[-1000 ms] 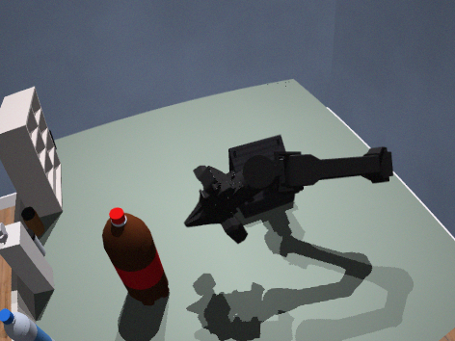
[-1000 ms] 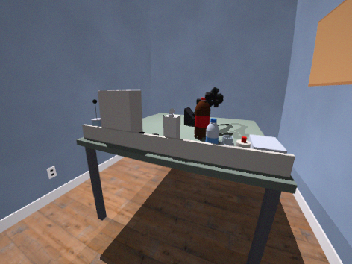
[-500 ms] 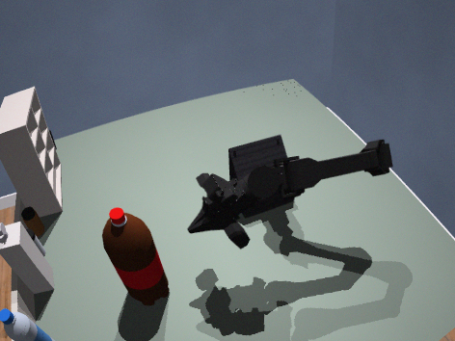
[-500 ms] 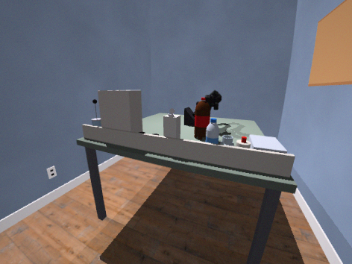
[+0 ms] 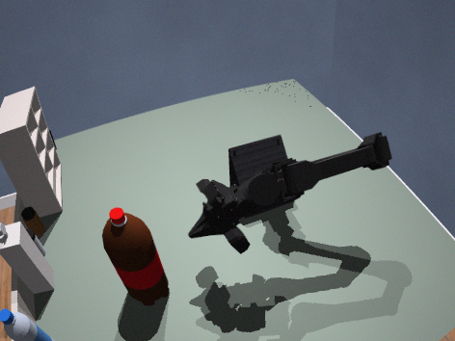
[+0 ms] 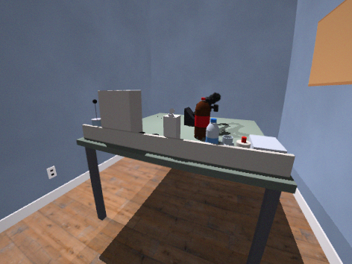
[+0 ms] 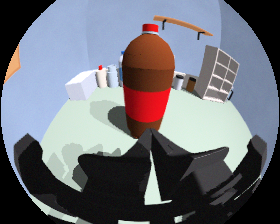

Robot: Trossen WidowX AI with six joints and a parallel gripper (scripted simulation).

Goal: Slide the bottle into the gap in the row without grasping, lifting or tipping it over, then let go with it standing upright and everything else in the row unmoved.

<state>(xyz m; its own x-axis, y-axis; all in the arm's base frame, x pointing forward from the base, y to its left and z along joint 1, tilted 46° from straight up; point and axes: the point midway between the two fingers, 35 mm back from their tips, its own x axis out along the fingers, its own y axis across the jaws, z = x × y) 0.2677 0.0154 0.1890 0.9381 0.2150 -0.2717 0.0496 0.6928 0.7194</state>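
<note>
My gripper is now 17 cm short of the brown cola bottle, 4 cm above it and 2 cm to the left of it. From my hand the other things lie so: grey jar (49 cm ahead, 16 cm to the left, 13 cm below); then low white rail (51 cm ahead, 21 cm to the right, 14 cm below); then blue-capped bottle (49 cm ahead, 8 cm to the left, 8 cm below).
</note>
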